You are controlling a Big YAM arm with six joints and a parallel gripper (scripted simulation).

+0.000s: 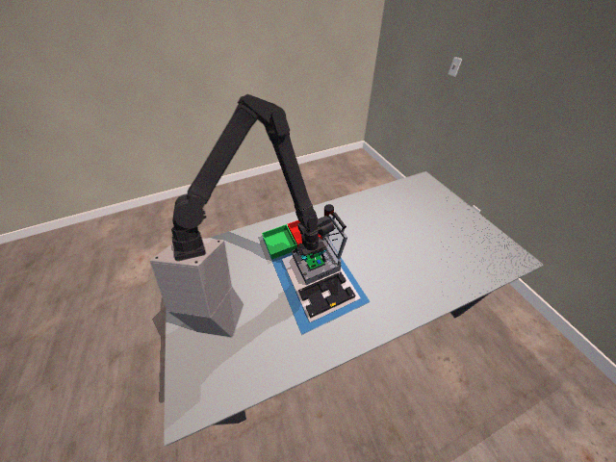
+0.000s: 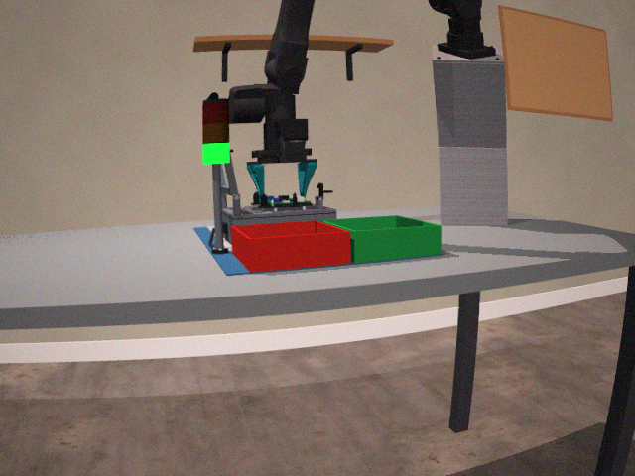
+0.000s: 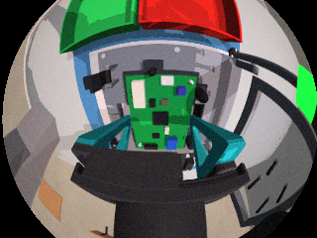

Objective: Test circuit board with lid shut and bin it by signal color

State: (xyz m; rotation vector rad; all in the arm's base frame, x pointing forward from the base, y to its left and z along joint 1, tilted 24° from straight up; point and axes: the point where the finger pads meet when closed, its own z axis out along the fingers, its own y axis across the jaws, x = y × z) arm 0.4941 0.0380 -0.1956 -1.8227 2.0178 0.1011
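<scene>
The green circuit board is right at my hand. Also, from my hand: tester lid 120 mm ahead, 110 mm above, 10 mm to the right; then tester plate 10 mm to the left, 10 mm below, 10 mm ahead; then latch hook 60 mm to the left, 60 mm behind, 10 mm above.
</scene>
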